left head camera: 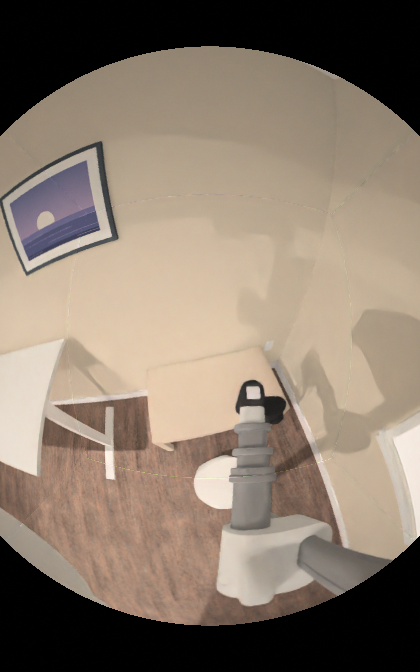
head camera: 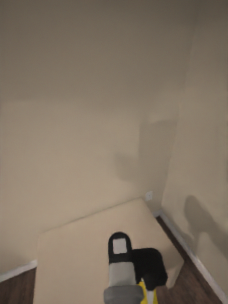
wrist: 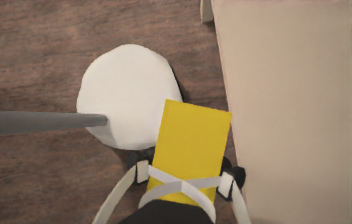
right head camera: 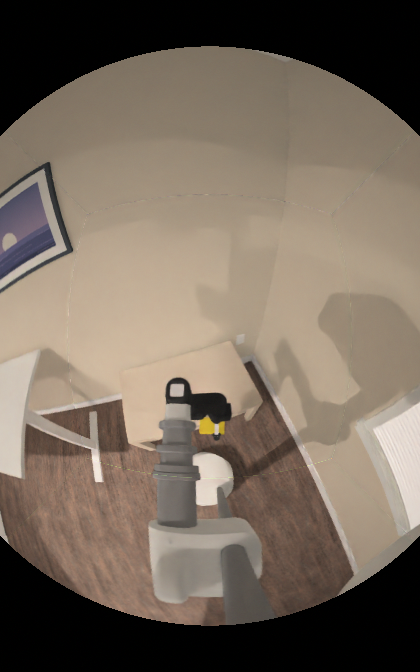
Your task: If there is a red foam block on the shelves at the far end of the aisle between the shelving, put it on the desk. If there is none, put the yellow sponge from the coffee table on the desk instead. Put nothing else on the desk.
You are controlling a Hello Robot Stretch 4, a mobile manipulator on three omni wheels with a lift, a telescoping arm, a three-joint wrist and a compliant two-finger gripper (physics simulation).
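Where they show: gripper, fingertip midpoint: (head camera: 145,297) (wrist: 186,164); robot's base at its link origin: (wrist: 139,101).
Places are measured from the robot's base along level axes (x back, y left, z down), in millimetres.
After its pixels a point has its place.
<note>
The yellow sponge (head camera: 154,297) @(x -257, y -113, z -785 mm) (right head camera: 205,425) (wrist: 192,145) @(x -274, y -58, z -784 mm) is between the fingers of my gripper (right head camera: 212,429) (wrist: 186,164) @(x -270, y -87, z -736 mm), which is shut on it. In the wrist view the sponge hangs over the floor, beside the edge of the beige coffee table (head camera: 75,265) @(x -510, y 294, z -422 mm) (left head camera: 190,400) (right head camera: 145,395) (wrist: 290,100) @(x -494, y 43, z -423 mm), and overlaps my white base. In the left head view the wrist hides the sponge. A white table (left head camera: 20,410) (right head camera: 12,415), possibly the desk, shows in part at the left. The shelves and any red foam block do not show.
My round white base (left head camera: 215,482) (right head camera: 215,475) (wrist: 125,95) @(x 4, y 7, z -187 mm) stands close to the coffee table. Walls meet in a corner behind the table. A framed picture (left head camera: 60,210) (right head camera: 30,225) hangs at the left. A white-framed opening or panel (left head camera: 407,465) (right head camera: 400,450) is at the right.
</note>
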